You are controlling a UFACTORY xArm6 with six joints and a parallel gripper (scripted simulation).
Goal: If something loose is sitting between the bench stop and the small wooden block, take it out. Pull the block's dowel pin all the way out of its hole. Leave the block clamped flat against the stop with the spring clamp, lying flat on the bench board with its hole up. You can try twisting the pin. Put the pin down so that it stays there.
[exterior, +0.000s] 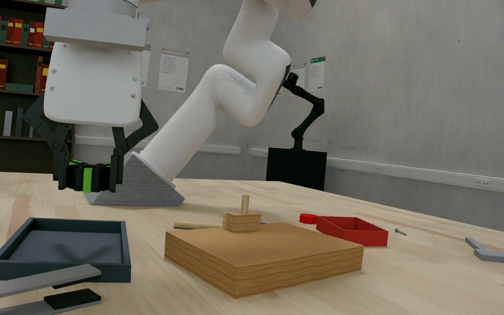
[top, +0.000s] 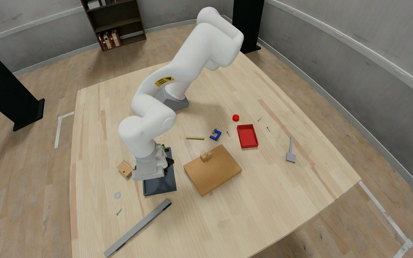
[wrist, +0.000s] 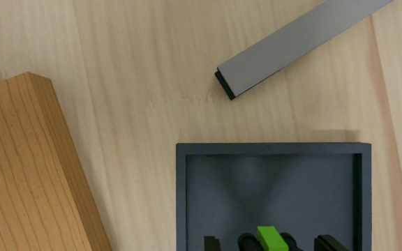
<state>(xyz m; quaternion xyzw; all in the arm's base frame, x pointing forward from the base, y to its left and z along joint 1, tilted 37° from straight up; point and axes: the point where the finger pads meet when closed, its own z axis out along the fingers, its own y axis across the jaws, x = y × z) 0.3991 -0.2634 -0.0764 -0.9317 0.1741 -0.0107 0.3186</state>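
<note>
Right now my hand is 200 mm to the right of the bench board, 80 mm above it and 70 mm short of it. The rest, counted from my hand: grey tray: 100 mm below, 50 mm behind; dowel pin: 210 mm to the left, 50 mm below, 10 mm ahead; spare wooden block: 130 mm to the right, 130 mm behind, 90 mm below.
</note>
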